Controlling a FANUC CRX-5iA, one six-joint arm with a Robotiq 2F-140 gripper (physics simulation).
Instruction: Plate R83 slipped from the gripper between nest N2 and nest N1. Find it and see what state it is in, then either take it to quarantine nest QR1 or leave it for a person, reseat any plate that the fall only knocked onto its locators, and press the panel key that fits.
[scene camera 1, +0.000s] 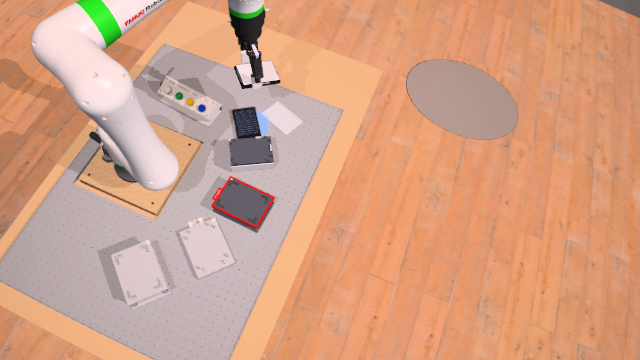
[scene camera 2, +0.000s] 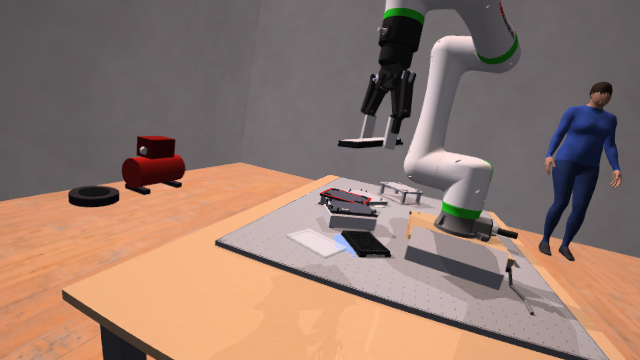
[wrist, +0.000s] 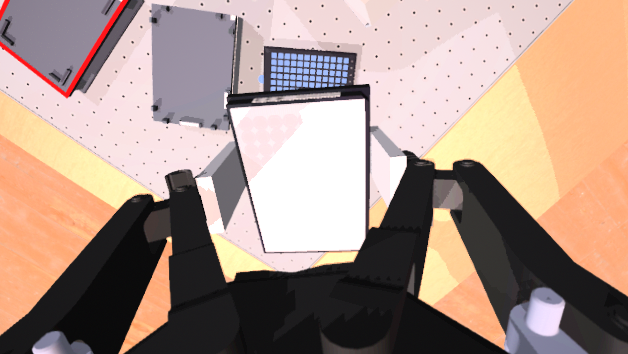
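Pixels of known places: gripper, between the fingertips: (scene camera 1: 251, 76) (scene camera 2: 375, 145) (wrist: 305, 154); arm's base, origin of its link: (scene camera 2: 455, 229).
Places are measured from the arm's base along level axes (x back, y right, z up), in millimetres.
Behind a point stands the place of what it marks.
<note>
My gripper (scene camera 1: 257, 76) {x -224, y -364, z 243 mm} (scene camera 2: 379, 137) {x -224, y -364, z 243 mm} (wrist: 305, 154) {x -224, y -364, z 243 mm} is shut on a white-topped plate with black edges (scene camera 1: 270, 73) {x -266, y -404, z 249 mm} (scene camera 2: 361, 143) {x -231, y -444, z 247 mm} (wrist: 310, 200) {x -240, y -388, z 255 mm}, held nearly level high above the table's far end. A black gridded plate (scene camera 1: 246, 122) {x -206, y -347, z -2 mm} (scene camera 2: 365, 243) {x -197, y -368, z -1 mm} (wrist: 310, 70) {x -193, y -341, z -7 mm} lies on the pegboard over a light-blue patch (scene camera 1: 263, 123) {x -254, y -385, z -13 mm} (scene camera 2: 344, 243) {x -245, y -388, z -12 mm}. A clear flat lid (scene camera 1: 285, 119) {x -312, y -442, z -7 mm} (scene camera 2: 315, 242) {x -295, y -452, z -7 mm} lies beside it. A bare dark nest (scene camera 1: 251, 151) {x -307, y -237, z 40 mm} (wrist: 192, 65) {x -298, y -237, z 40 mm} and a red-rimmed nest (scene camera 1: 243, 202) {x -390, y -75, z 25 mm} (scene camera 2: 345, 196) {x -386, y -88, z 25 mm} (wrist: 55, 45) {x -417, y -96, z 25 mm} stand nearby. The key panel (scene camera 1: 213, 109) {x -100, y -300, z 46 mm} (scene camera 2: 455, 257) {x 13, y -339, z 29 mm} has white, green, yellow and blue keys. Plate labels are unreadable.
Two pale nests, one nearer the red-rimmed nest (scene camera 1: 206, 248) {x -379, y 108, z 1 mm} and one farther off (scene camera 1: 140, 272) {x -277, y 283, z 43 mm}, carry no plates. A person in blue (scene camera 2: 584, 135) stands behind the table. A red compressor (scene camera 2: 154, 167) and a black ring (scene camera 2: 93, 202) stand on the floor.
</note>
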